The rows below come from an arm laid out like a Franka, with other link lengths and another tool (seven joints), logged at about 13 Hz.
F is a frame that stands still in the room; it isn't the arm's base.
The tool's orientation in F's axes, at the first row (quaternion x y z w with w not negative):
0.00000, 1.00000, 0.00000, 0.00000
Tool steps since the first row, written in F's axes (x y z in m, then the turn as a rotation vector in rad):
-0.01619, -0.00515, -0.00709, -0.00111, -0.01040, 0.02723
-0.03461, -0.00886, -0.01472, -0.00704, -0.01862, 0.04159
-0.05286, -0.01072, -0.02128, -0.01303, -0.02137, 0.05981
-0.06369, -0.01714, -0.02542, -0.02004, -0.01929, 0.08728
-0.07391, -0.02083, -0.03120, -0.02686, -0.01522, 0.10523
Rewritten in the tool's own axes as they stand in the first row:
0.01619, -0.00515, 0.00709, 0.00111, -0.01040, -0.02723
0.03461, -0.00886, 0.01472, 0.00704, -0.01862, -0.04159
0.05286, -0.01072, 0.02128, 0.01303, -0.02137, -0.05981
0.06369, -0.01714, 0.02542, 0.02004, -0.01929, -0.08728
0.07391, -0.02083, 0.03120, 0.02686, -0.01522, -0.10523

